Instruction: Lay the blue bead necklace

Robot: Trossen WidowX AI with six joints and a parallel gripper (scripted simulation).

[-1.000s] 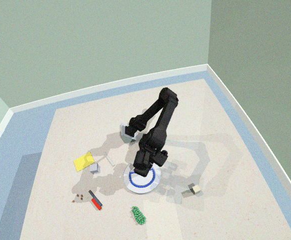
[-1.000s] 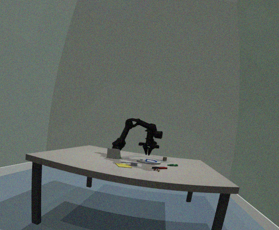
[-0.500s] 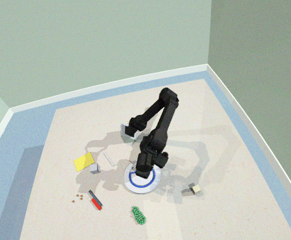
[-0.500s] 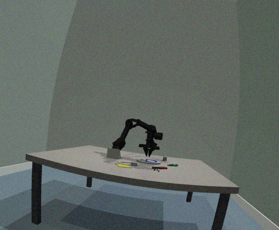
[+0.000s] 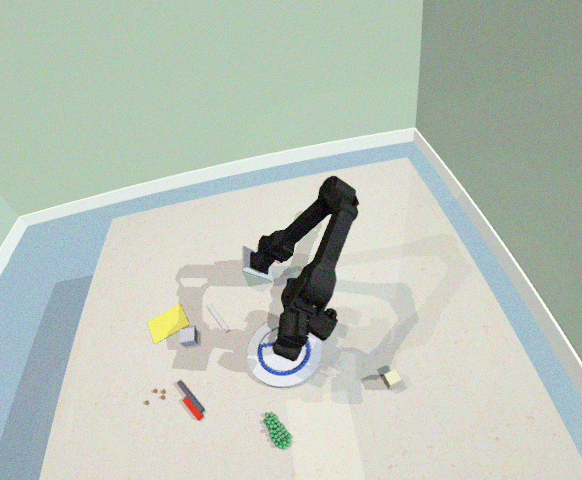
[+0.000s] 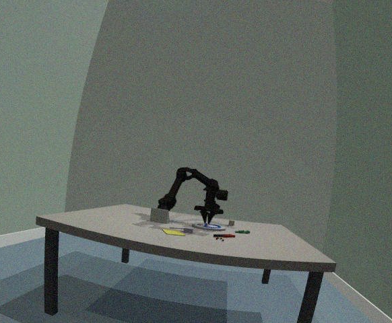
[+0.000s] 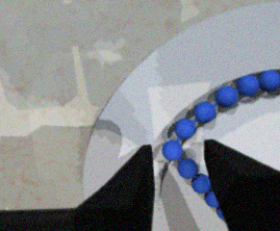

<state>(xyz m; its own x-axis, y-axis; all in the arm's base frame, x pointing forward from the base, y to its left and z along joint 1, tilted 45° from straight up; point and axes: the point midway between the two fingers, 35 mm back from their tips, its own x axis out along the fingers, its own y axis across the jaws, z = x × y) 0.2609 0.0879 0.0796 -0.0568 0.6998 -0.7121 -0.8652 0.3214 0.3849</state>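
Right now the round bead board is 2 cm ahead of my gripper tip, 6 cm to the right of it and 1 cm below it. Round my gripper tip: white cube 5 cm behind, 33 cm to the right, 1 cm below; then cream cube 14 cm ahead, 20 cm to the left; then stick 11 cm behind, 25 cm to the right, 2 cm below.
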